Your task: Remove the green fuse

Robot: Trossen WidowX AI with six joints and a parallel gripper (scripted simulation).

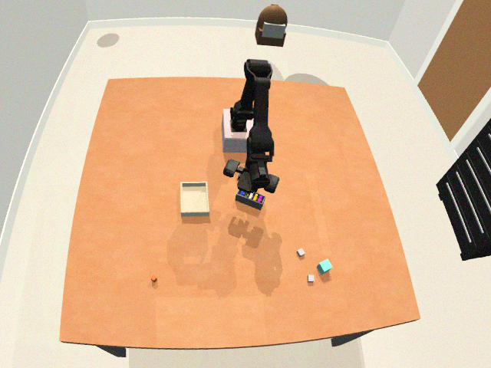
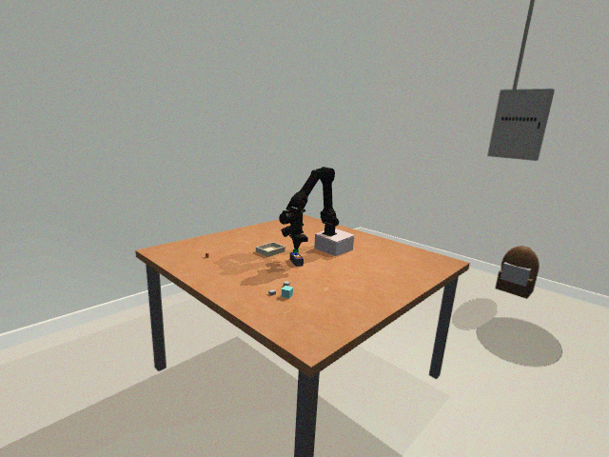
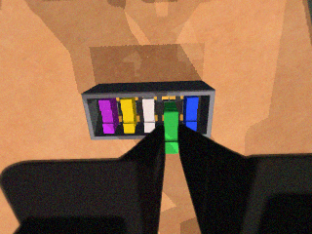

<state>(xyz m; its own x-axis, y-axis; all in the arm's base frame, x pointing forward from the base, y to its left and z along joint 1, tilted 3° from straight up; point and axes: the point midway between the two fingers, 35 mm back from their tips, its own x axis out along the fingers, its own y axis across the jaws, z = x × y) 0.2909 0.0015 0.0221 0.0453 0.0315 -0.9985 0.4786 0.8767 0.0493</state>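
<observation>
My gripper tip is now 40 mm above the white fuse, 10 mm to the right of it and 10 mm short of it. The rest, counted from my gripper tip: yellow fuse 40 mm below, 30 mm to the left, 20 mm ahead; green fuse 10 mm below; blue fuse 40 mm below, 20 mm to the right, 10 mm behind.
</observation>
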